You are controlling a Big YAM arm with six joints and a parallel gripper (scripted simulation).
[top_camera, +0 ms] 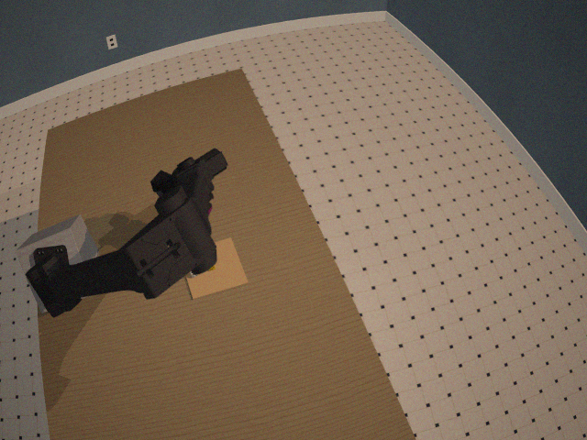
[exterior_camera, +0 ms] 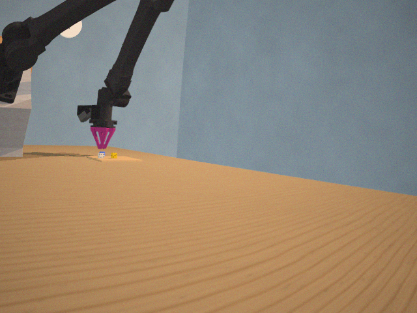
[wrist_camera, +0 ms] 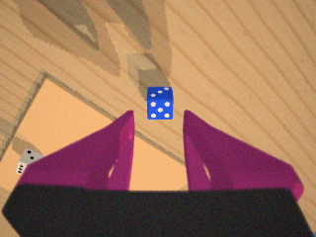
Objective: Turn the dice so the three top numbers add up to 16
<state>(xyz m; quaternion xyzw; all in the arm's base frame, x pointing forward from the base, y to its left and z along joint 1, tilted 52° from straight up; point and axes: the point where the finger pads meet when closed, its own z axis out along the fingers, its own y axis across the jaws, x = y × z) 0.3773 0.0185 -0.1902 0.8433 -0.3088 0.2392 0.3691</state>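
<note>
My hand is 3 cm above the blue die. The rest, counted from my hand: mat (1 cm ahead, 10 cm to the right, 3 cm below); white die (4 cm behind, 11 cm to the right, 2 cm below); yellow die (1 cm ahead, 10 cm to the right, 2 cm below).
</note>
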